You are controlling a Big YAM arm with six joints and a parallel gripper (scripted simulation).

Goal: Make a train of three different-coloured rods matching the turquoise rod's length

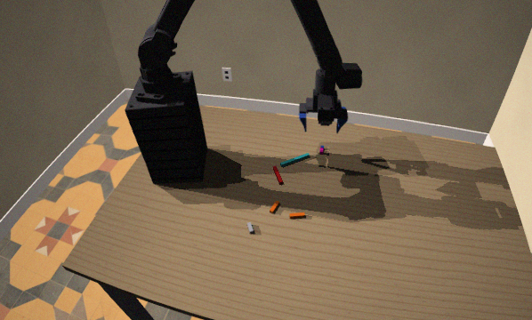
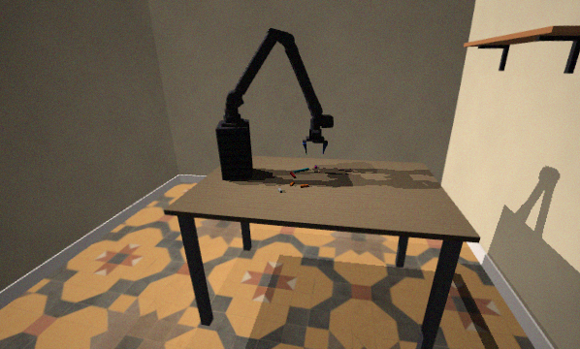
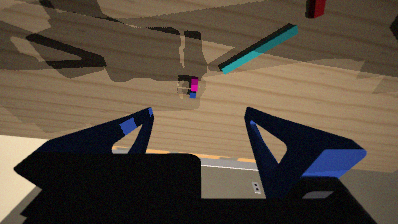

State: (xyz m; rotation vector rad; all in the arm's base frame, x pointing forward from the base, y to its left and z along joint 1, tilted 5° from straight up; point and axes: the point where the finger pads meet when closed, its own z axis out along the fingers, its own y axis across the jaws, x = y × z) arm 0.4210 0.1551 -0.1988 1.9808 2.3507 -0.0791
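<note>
Now: hand 13 cm to the left of the red rod, 11 cm past it and 9 cm above it. Also, from my hand: magenta rod: 9 cm below, 1 cm to the left, 1 cm ahead; turquoise rod: 9 cm below, 7 cm behind, 5 cm to the right; blue rod: 9 cm below, 2 cm to the left, 1 cm ahead.
</note>
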